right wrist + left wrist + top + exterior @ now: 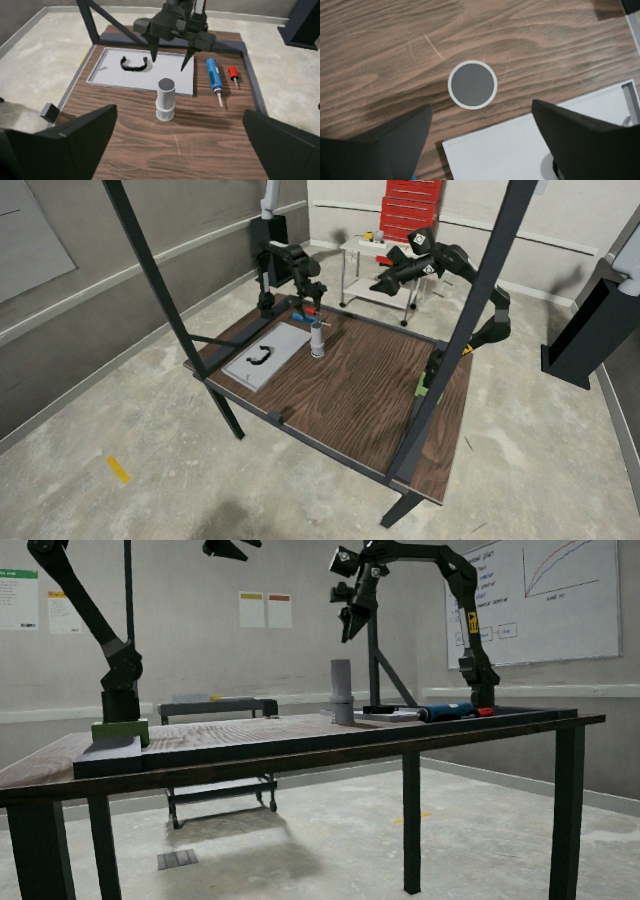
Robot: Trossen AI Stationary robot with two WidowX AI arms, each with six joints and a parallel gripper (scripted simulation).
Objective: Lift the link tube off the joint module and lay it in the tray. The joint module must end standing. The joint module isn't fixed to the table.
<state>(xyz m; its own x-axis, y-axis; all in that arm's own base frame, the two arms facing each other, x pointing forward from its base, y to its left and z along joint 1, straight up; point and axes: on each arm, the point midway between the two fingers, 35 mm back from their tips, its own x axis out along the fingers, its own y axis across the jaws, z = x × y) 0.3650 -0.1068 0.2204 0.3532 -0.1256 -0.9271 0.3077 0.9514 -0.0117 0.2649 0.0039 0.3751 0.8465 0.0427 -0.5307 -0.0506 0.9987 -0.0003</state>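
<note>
Now: left hand 3 cm to the left of the link tube and 13 cm above it. Round my left hand: red screwdriver 25 cm ahead, 18 cm to the left, 22 cm below; then joint module 3 cm to the right, 21 cm below; then grey tray 13 cm behind, 15 cm to the left, 23 cm below.
</note>
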